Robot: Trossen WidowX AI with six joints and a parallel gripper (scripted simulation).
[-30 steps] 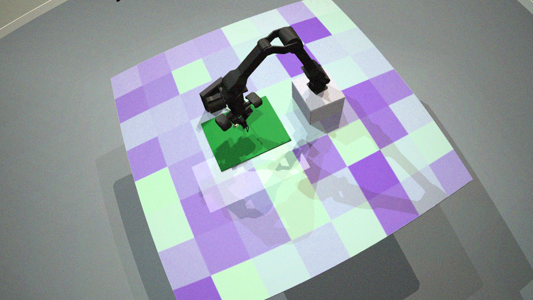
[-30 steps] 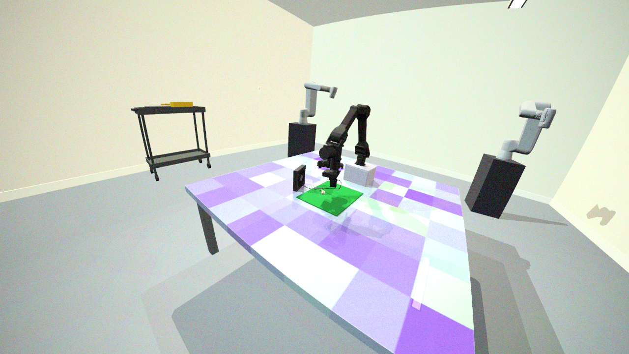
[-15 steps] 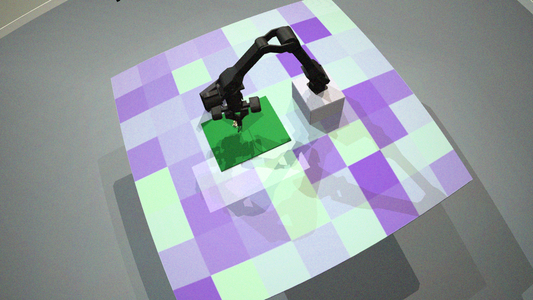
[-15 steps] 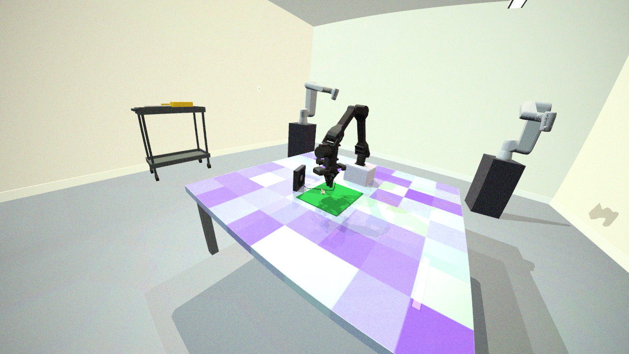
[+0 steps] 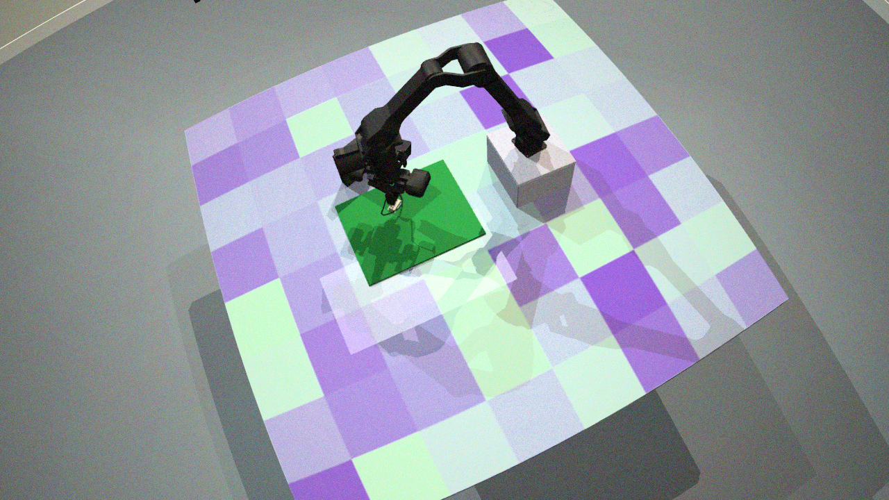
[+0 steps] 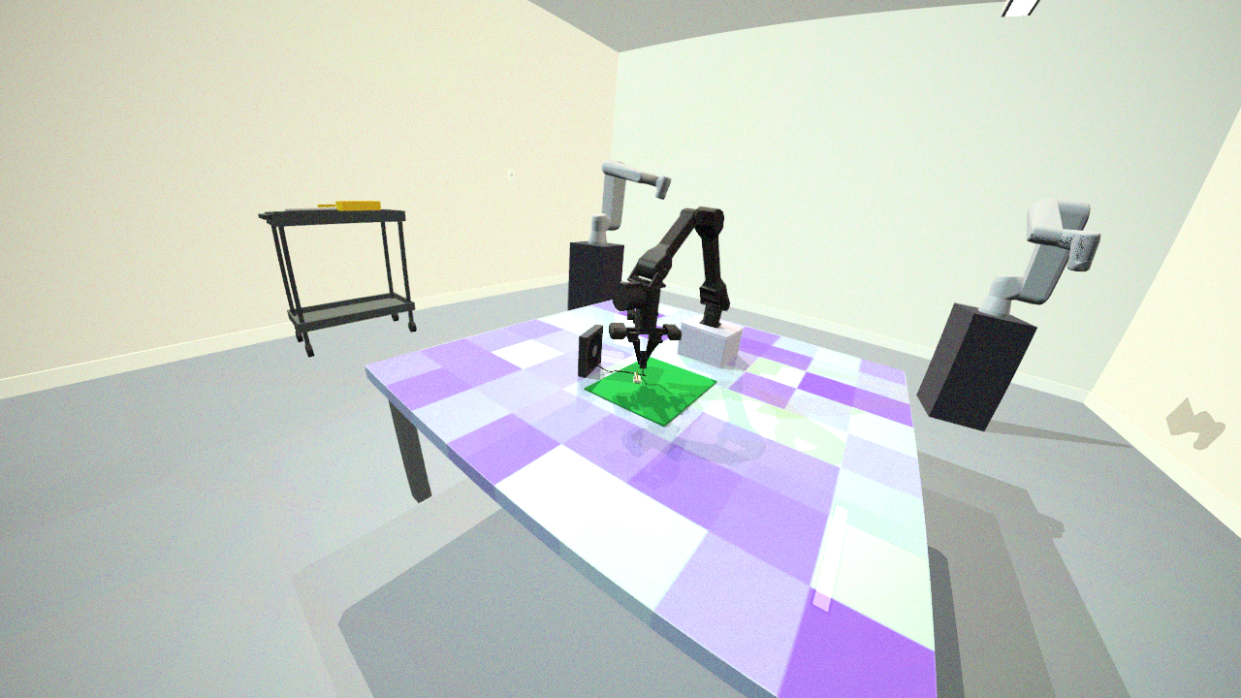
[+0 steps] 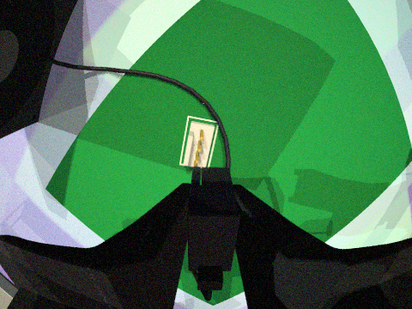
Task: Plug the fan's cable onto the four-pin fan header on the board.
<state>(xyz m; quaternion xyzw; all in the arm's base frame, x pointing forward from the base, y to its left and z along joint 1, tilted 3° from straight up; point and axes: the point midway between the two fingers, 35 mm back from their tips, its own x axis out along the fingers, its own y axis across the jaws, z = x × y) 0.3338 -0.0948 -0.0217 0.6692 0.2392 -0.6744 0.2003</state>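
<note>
Right now the white fan header is 6 cm below my gripper tip and 1 cm to the right of it. Also, from my gripper tip: black fan plug: 1 cm ahead, 1 cm above; then green board: 8 cm below, 4 cm to the left; then black fan: 14 cm to the right, 1 cm ahead.
</note>
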